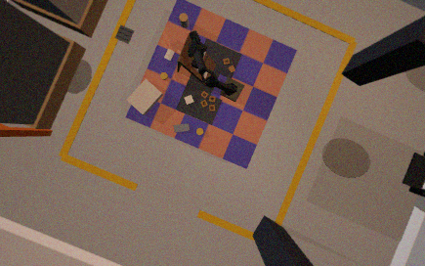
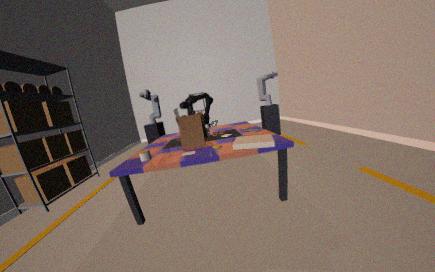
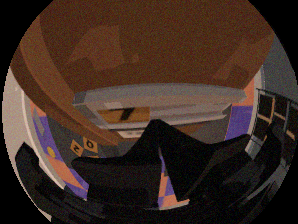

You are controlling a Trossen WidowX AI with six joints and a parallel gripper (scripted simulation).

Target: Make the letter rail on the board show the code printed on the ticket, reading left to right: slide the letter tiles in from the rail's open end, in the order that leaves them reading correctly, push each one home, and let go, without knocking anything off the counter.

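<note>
Now: gripper tip 3 cm to the right of the brown letter tile and 1 cm above it. Round my gripper tip: white ticket 10 cm below, 6 cm behind, 1 cm to the left; dark mat 17 cm below, 16 cm behind, 4 cm to the left; beige slab 51 cm to the left, 31 cm ahead, 15 cm below.
</note>
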